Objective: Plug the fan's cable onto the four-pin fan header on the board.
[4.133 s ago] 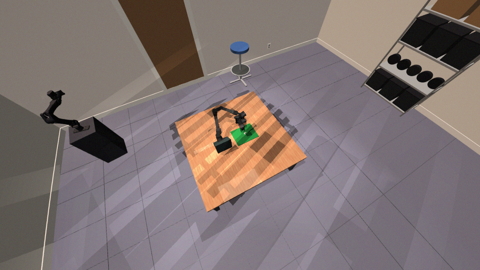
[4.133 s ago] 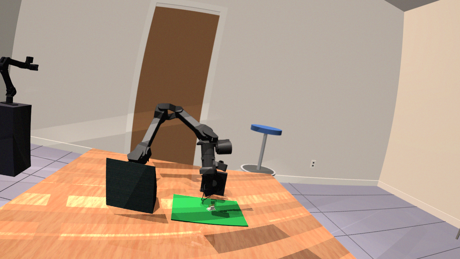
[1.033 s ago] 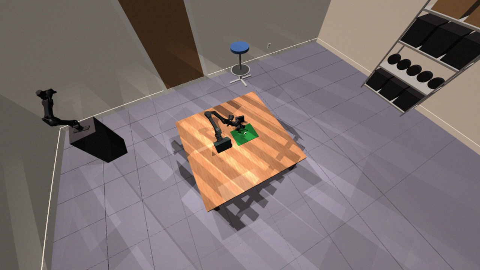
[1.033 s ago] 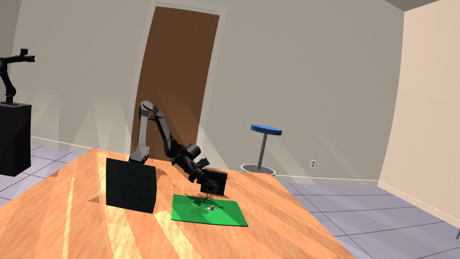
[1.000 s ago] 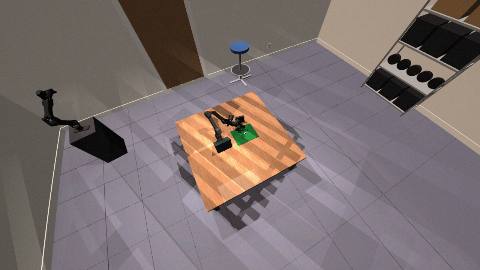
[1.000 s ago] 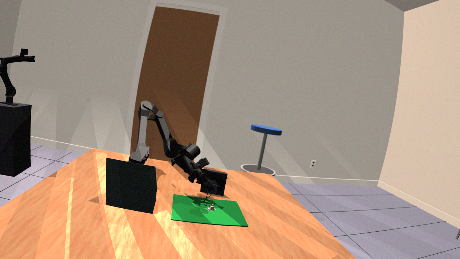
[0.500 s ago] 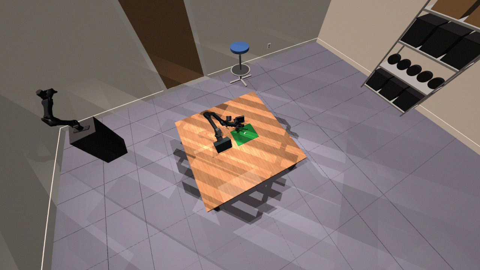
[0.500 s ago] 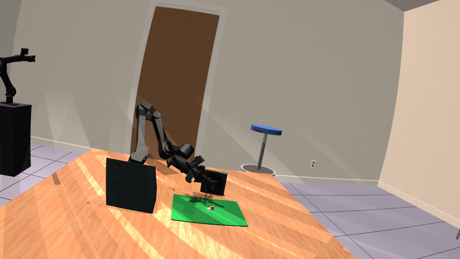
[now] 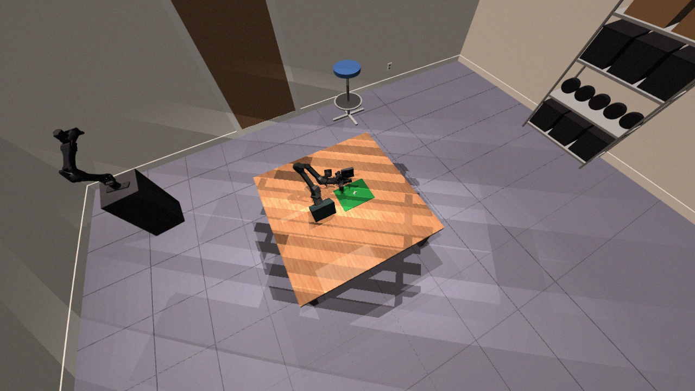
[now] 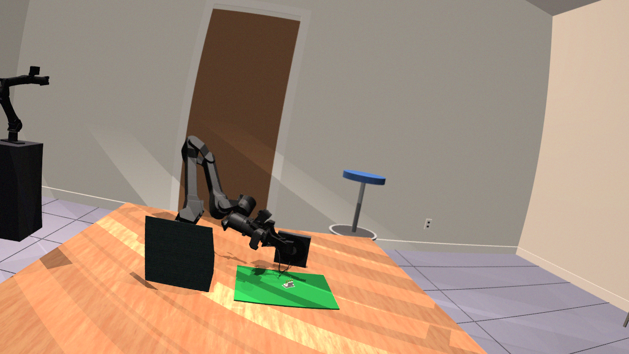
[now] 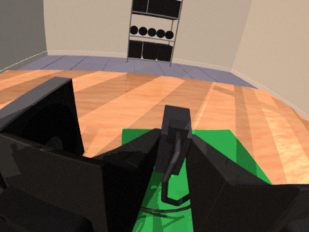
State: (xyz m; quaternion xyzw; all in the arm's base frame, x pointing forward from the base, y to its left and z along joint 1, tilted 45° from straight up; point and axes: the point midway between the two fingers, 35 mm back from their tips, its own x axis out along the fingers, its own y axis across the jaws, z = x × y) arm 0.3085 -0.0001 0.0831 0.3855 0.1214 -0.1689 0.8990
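Right now my gripper tip is 8 cm to the left of the four-pin header and 12 cm above it. From my gripper tip the other things lie so: dark fan plug 1 cm below; then green board 1 cm behind, 8 cm to the right, 13 cm below; then black fan 5 cm ahead, 10 cm to the left, 6 cm below.
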